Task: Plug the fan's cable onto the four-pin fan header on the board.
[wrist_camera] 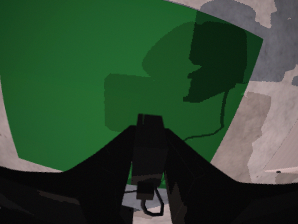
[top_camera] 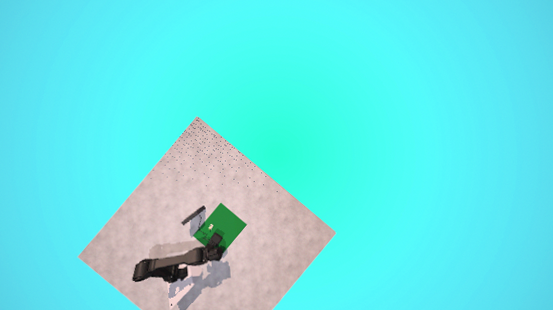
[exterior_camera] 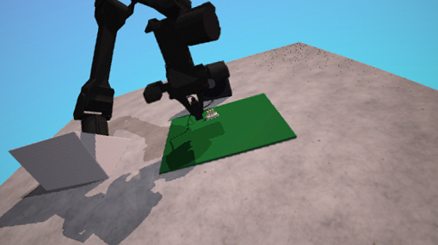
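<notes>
My gripper tip is now 9 cm to the right of the four-pin fan header, 6 cm above it and 1 cm short of it. Round my gripper tip: black fan: 21 cm to the left; dark fan plug: 1 cm to the left, 1 cm above; green board: 8 cm below, 4 cm ahead, 3 cm to the left.
</notes>
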